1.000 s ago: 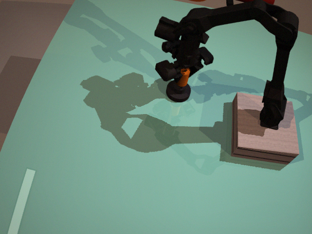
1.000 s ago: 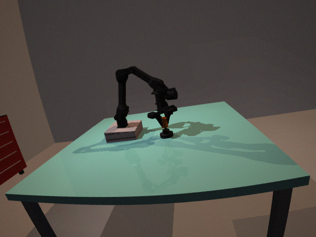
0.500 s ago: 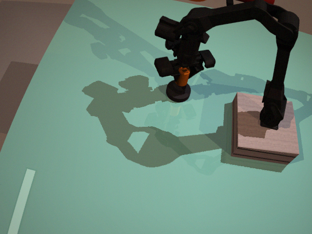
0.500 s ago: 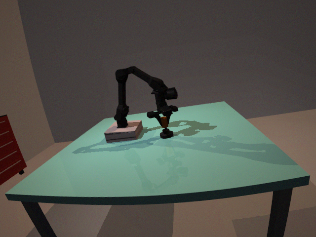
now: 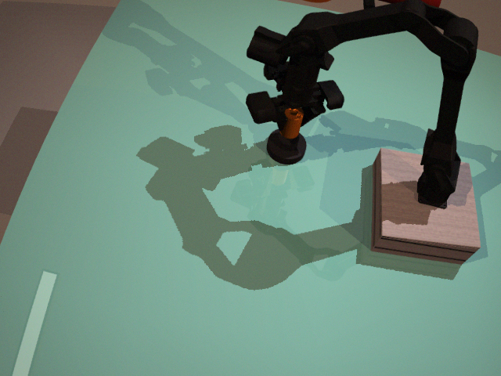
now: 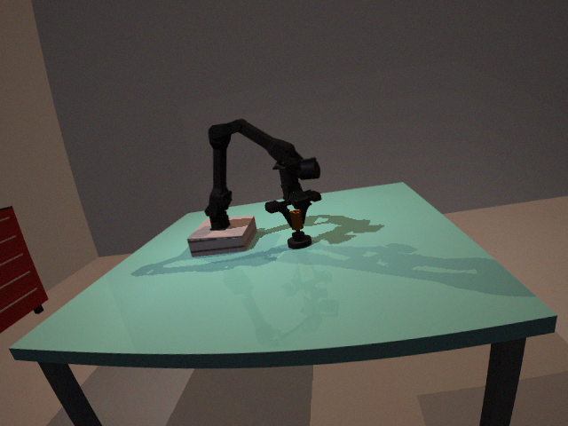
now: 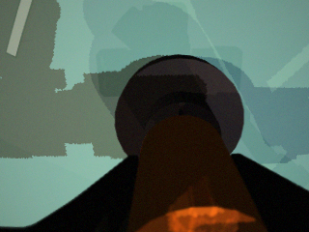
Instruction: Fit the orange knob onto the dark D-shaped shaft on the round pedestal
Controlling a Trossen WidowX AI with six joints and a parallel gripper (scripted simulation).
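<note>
Now: the orange knob 20 mm above my gripper tip. The rest, counted from my gripper tip: dark round pedestal: 40 mm below.
</note>
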